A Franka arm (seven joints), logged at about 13 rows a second.
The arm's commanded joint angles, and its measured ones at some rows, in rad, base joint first. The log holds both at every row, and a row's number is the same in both.
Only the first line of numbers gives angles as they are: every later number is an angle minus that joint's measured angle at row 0.
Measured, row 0:
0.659, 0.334, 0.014, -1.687, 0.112, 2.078, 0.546
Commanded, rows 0 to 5:
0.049, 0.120, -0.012, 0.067, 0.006, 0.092, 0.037
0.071, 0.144, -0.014, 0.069, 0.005, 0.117, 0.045
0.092, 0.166, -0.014, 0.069, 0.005, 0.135, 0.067
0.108, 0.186, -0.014, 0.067, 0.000, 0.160, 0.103
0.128, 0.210, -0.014, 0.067, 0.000, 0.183, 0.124
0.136, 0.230, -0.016, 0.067, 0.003, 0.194, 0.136
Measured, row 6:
0.113, 0.180, -0.004, 0.026, -0.001, 0.173, 0.101
